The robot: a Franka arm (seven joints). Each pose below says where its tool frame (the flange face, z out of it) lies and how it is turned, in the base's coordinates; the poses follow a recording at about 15 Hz.
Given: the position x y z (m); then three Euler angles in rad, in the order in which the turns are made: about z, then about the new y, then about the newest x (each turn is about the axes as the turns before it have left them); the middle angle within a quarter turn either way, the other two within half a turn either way.
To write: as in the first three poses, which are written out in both.
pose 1, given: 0.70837 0.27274 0.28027 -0.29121 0.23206 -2.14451
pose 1, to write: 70.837 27.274 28.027 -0.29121 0.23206 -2.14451
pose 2, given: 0.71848 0.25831 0.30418 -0.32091 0.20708 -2.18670
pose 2, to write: 71.848 25.831 30.418 -0.32091 0.20708 -2.18670
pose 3, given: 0.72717 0.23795 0.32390 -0.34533 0.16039 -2.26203
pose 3, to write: 72.717 23.795 32.390 -0.34533 0.16039 -2.26203
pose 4, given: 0.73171 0.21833 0.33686 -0.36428 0.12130 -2.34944
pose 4, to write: 73.171 21.833 33.686 -0.36428 0.12130 -2.34944
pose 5, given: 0.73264 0.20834 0.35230 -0.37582 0.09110 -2.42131
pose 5, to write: 73.264 20.834 35.230 -0.37582 0.09110 -2.42131
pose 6, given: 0.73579 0.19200 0.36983 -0.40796 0.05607 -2.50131
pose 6, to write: 73.579 19.200 36.983 -0.40796 0.05607 -2.50131
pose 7, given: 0.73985 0.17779 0.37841 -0.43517 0.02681 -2.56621
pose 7, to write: 73.985 17.779 37.841 -0.43517 0.02681 -2.56621
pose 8, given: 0.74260 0.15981 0.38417 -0.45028 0.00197 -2.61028
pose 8, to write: 74.260 15.981 38.417 -0.45028 0.00197 -2.61028
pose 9, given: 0.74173 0.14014 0.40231 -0.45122 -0.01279 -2.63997
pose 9, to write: 74.173 14.014 40.231 -0.45122 -0.01279 -2.63997
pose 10, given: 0.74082 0.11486 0.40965 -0.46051 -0.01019 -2.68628
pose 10, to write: 74.082 11.486 40.965 -0.46051 -0.01019 -2.68628
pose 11, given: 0.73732 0.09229 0.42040 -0.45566 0.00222 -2.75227
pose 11, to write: 73.732 9.229 42.040 -0.45566 0.00222 -2.75227
